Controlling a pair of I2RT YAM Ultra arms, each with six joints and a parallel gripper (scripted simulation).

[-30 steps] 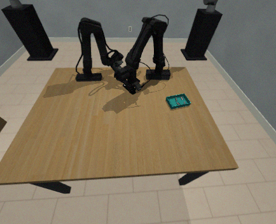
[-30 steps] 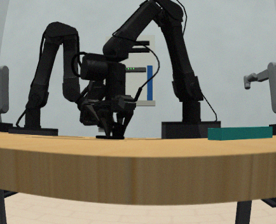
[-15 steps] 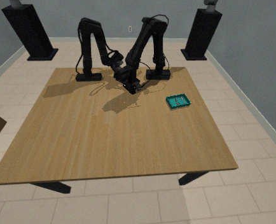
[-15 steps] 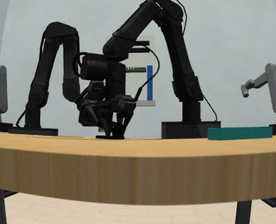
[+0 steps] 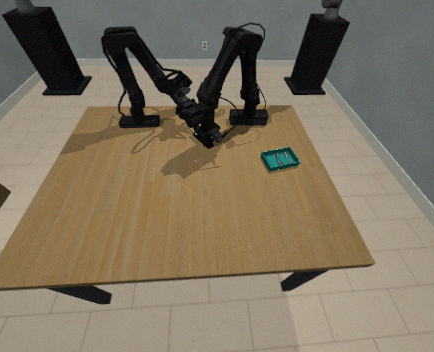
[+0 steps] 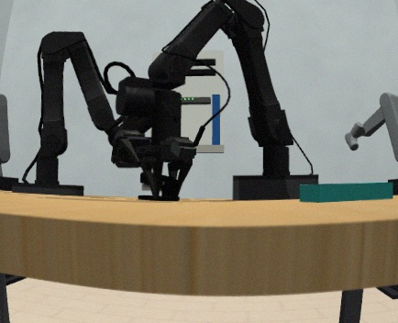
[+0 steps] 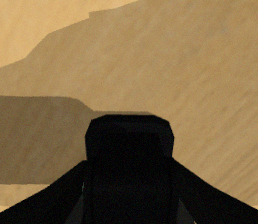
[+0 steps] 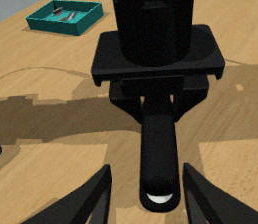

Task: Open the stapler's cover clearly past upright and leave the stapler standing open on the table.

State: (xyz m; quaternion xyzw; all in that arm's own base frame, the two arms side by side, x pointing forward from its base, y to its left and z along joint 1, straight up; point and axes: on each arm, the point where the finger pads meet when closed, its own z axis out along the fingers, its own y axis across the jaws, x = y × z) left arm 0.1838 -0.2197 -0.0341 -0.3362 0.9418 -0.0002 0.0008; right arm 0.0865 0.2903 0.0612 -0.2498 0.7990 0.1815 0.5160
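Right now the stapler cover is 60 mm ahead of my right hand, 40 mm below it and 30 mm to the left of it. Also, from my right hand: teal tray: 380 mm to the left, 210 mm ahead, 70 mm below; black stapler: 60 mm ahead, 50 mm below, 30 mm to the left.
Now: the black stapler 30 mm behind my left hand, 20 mm to the right of it and 20 mm above it. Round my left hand: teal tray 320 mm to the left, 120 mm ahead; then stapler cover 30 mm behind, 30 mm above, 20 mm to the right.
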